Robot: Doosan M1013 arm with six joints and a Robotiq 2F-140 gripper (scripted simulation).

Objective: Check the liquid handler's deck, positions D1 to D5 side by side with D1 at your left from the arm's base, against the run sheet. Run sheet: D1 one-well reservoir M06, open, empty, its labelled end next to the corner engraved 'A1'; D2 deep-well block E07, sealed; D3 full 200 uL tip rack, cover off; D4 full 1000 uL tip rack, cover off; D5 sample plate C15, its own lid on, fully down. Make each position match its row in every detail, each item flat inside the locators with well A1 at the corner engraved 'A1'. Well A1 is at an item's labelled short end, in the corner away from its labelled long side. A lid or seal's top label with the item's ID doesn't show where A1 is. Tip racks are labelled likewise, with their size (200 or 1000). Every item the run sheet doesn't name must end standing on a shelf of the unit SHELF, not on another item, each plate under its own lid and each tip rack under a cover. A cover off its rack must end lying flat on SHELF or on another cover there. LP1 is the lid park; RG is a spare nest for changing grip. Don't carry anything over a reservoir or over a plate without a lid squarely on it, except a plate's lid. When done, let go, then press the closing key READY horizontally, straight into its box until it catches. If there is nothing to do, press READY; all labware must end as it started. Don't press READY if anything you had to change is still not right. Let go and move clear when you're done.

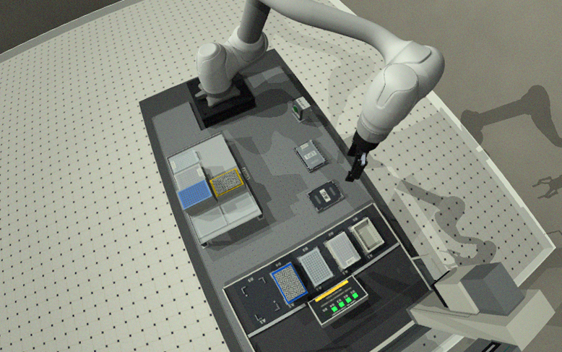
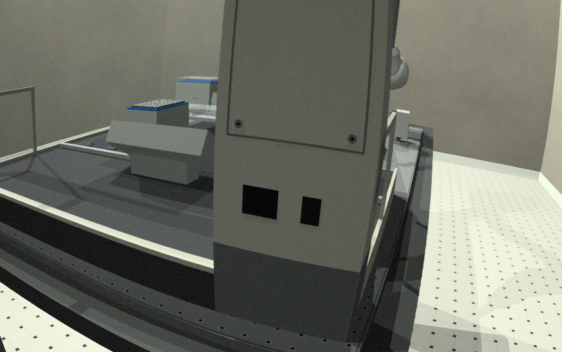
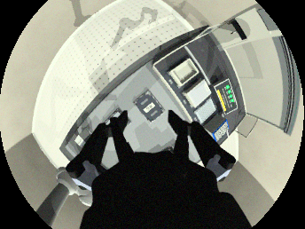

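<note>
Right now my hand is 26 cm above the white well plate, 25 cm to the left of it and 23 cm short of it. The rest, counted from my hand: one-well reservoir 25 cm below, 23 cm ahead; sealed deep-well block 24 cm below, 23 cm ahead, 13 cm to the right; spare nest 31 cm below, 4 cm to the right, 1 cm behind.
</note>
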